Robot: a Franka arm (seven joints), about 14 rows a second.
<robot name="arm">
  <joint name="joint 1" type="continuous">
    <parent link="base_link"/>
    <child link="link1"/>
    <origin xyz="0 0 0.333"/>
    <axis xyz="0 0 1"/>
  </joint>
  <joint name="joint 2" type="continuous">
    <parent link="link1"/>
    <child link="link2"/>
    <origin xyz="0 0 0"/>
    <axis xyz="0 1 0"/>
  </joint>
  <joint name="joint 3" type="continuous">
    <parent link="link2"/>
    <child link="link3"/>
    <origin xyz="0 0 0.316"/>
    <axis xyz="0 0 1"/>
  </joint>
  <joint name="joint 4" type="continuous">
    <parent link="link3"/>
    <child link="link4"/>
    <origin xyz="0.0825 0 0"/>
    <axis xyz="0 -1 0"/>
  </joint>
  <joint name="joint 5" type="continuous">
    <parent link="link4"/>
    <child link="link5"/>
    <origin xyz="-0.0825 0 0.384"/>
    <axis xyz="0 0 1"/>
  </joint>
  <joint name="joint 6" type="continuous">
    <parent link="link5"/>
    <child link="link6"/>
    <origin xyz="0 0 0"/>
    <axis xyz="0 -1 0"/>
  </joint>
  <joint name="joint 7" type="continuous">
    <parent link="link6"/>
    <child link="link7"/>
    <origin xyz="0.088 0 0"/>
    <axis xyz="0 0 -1"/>
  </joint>
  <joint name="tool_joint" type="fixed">
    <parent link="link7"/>
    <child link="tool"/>
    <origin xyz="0 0 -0.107" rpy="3.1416 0 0"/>
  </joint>
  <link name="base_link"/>
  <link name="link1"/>
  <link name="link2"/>
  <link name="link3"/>
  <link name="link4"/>
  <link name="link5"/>
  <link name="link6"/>
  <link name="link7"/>
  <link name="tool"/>
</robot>
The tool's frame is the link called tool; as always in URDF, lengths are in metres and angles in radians. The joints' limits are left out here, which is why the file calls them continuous.
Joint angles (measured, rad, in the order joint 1, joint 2, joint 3, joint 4, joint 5, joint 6, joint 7), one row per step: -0.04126 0.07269 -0.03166 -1.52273 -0.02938 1.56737 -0.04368; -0.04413 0.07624 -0.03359 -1.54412 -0.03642 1.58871 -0.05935; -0.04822 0.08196 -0.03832 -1.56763 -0.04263 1.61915 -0.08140; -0.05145 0.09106 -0.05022 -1.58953 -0.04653 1.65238 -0.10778; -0.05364 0.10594 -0.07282 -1.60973 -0.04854 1.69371 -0.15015; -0.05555 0.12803 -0.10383 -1.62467 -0.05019 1.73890 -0.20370; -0.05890 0.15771 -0.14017 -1.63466 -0.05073 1.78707 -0.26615; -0.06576 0.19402 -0.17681 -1.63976 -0.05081 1.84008 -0.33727; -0.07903 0.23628 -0.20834 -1.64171 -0.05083 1.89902 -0.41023; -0.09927 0.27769 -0.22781 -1.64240 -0.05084 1.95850 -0.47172; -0.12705 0.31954 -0.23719 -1.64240 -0.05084 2.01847 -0.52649; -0.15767 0.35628 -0.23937 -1.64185 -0.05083 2.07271 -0.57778; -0.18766 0.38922 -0.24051 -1.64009 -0.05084 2.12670 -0.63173; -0.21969 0.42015 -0.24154 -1.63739 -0.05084 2.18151 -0.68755
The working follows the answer.
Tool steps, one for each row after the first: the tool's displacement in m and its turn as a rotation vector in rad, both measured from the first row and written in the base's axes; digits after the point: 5 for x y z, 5 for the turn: 0.00213 -0.00357 -0.01030 -0.00647 0.00466 0.01182; 0.00522 -0.00937 -0.02213 -0.01252 0.00488 0.02664; 0.00879 -0.01849 -0.03497 -0.01703 0.00430 0.03976; 0.01346 -0.03299 -0.04974 -0.02141 0.00059 0.05967; 0.01894 -0.05226 -0.06593 -0.02813 -0.00389 0.08314; 0.02473 -0.07556 -0.08401 -0.03722 -0.00738 0.10925; 0.03060 -0.10142 -0.10331 -0.05031 -0.01197 0.14115; 0.03624 -0.12867 -0.12431 -0.06757 -0.01736 0.17491; 0.04075 -0.15362 -0.14455 -0.08585 -0.02450 0.20296; 0.04399 -0.17782 -0.16524 -0.10374 -0.03156 0.22734; 0.04540 -0.19976 -0.18347 -0.11951 -0.03846 0.25210; 0.04567 -0.22079 -0.19891 -0.13735 -0.04846 0.28131; 0.04425 -0.24308 -0.21262 -0.15791 -0.06001 0.31075
Tool pose at each row, in the base's axes (x y z in m, rotation vector in rad; rounded; the steps above come from the unrounded poses): 0.57439 -0.04444 0.60584 3.11094 -0.04492 -0.04638; 0.57652 -0.04802 0.59554 3.10433 -0.02652 -0.05309; 0.57961 -0.05381 0.58372 3.09817 -0.00364 -0.05284; 0.58318 -0.06293 0.57087 3.09346 0.01655 -0.05146; 0.58785 -0.07743 0.55610 3.08863 0.04709 -0.04508; 0.59333 -0.09670 0.53991 3.08100 0.08290 -0.03738; 0.59912 -0.12000 0.52184 3.07034 0.12248 -0.03106; 0.60499 -0.14586 0.50254 3.05467 0.17033 -0.02286; 0.61063 -0.17311 0.48153 3.03390 0.22018 -0.01333; 0.61514 -0.19807 0.46129 3.01215 0.26069 -0.00138; 0.61838 -0.22227 0.44060 2.99083 0.29523 0.01023; 0.61979 -0.24420 0.42237 2.97113 0.33017 0.02144; 0.62006 -0.26524 0.40694 2.94808 0.37096 0.03725; 0.61864 -0.28752 0.39322 2.92170 0.41114 0.05520

